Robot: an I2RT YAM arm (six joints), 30 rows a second.
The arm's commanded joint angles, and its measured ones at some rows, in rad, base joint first. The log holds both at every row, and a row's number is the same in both.
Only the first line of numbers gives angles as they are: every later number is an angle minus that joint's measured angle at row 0.
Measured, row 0:
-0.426 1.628 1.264 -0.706 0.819 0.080
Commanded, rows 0 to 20:
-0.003 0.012 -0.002 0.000 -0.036 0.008
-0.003 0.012 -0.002 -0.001 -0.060 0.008
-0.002 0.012 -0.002 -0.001 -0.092 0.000
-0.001 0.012 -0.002 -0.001 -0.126 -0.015
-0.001 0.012 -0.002 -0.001 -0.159 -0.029
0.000 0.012 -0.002 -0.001 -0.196 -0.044
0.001 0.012 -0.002 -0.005 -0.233 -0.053
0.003 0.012 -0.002 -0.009 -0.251 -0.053
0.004 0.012 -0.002 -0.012 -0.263 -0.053
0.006 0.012 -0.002 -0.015 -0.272 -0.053
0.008 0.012 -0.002 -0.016 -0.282 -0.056
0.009 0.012 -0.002 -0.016 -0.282 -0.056
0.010 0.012 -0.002 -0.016 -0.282 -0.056
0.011 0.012 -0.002 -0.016 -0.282 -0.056
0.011 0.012 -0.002 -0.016 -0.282 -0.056
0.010 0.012 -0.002 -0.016 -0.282 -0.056
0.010 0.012 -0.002 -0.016 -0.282 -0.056
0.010 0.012 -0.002 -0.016 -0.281 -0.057
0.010 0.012 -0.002 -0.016 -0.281 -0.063
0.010 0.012 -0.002 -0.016 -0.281 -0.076
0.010 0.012 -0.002 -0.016 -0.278 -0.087
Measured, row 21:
0.007 0.005 0.000 -0.013 -0.262 -0.058
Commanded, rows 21 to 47:
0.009 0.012 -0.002 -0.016 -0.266 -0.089
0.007 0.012 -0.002 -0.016 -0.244 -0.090
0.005 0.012 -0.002 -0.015 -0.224 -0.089
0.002 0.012 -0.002 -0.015 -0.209 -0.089
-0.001 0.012 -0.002 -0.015 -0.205 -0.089
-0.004 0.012 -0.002 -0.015 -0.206 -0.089
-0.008 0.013 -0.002 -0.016 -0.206 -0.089
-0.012 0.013 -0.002 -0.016 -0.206 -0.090
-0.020 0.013 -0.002 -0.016 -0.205 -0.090
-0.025 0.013 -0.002 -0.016 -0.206 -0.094
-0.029 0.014 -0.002 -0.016 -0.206 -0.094
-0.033 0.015 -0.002 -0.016 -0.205 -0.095
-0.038 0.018 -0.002 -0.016 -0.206 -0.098
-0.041 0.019 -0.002 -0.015 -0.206 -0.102
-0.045 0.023 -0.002 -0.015 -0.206 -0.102
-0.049 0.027 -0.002 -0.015 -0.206 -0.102
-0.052 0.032 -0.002 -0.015 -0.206 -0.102
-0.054 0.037 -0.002 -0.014 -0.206 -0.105
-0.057 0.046 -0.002 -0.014 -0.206 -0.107
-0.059 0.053 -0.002 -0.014 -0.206 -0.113
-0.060 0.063 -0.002 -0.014 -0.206 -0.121
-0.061 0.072 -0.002 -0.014 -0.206 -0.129
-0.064 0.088 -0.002 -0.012 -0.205 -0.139
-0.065 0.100 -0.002 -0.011 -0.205 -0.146
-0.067 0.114 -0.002 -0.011 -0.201 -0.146
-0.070 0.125 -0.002 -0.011 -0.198 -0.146
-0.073 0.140 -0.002 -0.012 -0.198 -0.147
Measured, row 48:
-0.062 0.098 0.000 -0.009 -0.215 -0.127
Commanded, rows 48 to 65:
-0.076 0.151 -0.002 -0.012 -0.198 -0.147
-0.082 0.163 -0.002 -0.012 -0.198 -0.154
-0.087 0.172 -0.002 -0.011 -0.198 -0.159
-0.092 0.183 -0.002 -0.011 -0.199 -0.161
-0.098 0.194 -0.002 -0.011 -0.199 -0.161
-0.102 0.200 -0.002 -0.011 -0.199 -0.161
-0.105 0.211 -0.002 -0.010 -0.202 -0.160
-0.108 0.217 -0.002 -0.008 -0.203 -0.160
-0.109 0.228 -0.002 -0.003 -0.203 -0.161
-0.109 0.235 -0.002 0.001 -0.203 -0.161
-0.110 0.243 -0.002 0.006 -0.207 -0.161
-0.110 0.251 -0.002 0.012 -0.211 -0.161
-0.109 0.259 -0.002 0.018 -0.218 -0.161
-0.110 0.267 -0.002 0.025 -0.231 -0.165
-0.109 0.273 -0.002 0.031 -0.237 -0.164
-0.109 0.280 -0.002 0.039 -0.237 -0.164
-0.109 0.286 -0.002 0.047 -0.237 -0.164
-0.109 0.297 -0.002 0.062 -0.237 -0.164
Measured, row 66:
-0.109 0.269 0.000 0.044 -0.223 -0.159
